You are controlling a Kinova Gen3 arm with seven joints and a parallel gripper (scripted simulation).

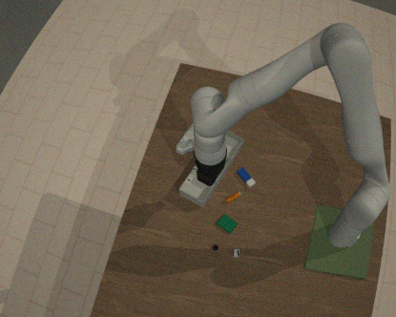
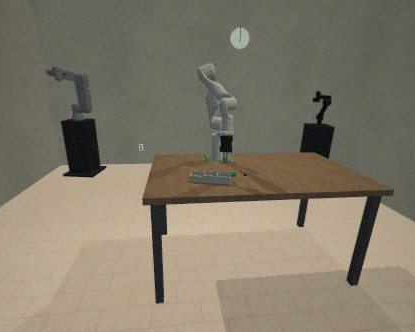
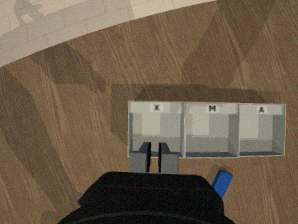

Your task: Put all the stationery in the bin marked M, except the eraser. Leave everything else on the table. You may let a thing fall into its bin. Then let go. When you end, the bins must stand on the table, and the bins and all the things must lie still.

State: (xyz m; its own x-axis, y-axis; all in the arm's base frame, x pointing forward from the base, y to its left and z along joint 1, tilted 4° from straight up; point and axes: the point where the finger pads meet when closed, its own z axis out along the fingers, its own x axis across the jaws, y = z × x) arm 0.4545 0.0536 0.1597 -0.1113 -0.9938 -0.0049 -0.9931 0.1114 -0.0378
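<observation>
My hand is 170 mm past the small white thing, 130 mm to the right of it and 130 mm above it. Also, from my hand: orange stick-like thing: 130 mm below, 90 mm behind, 30 mm to the right; green notepad: 130 mm below, 110 mm behind, 60 mm to the left; bin: 110 mm below, 90 mm to the right, 10 mm ahead.
</observation>
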